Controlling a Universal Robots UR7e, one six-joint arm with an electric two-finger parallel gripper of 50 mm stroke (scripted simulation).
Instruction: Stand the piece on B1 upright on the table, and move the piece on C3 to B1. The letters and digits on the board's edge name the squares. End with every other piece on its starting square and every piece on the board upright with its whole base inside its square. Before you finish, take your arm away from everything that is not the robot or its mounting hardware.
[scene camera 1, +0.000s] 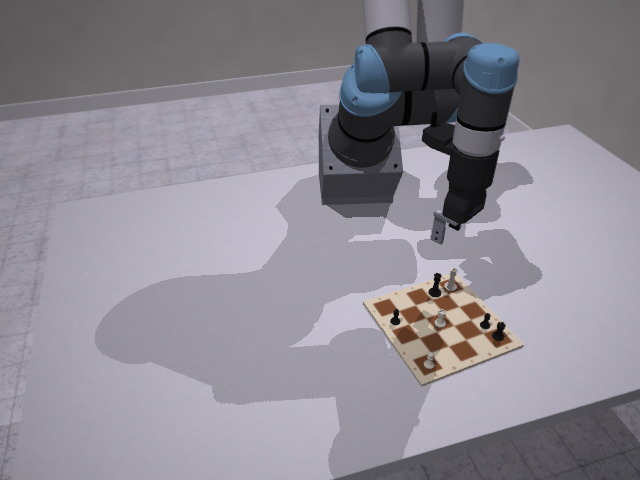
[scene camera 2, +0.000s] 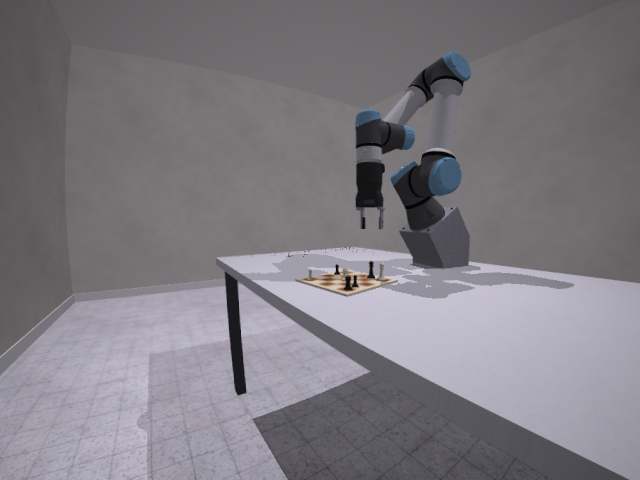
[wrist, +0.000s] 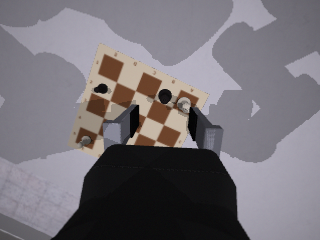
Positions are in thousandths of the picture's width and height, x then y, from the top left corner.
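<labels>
The gripper (scene camera 1: 696, 489) is sitting 1.02 m from the lens, and there's a chessboard (scene camera 1: 723, 716) that's 1.03 m from the lens.
</labels>
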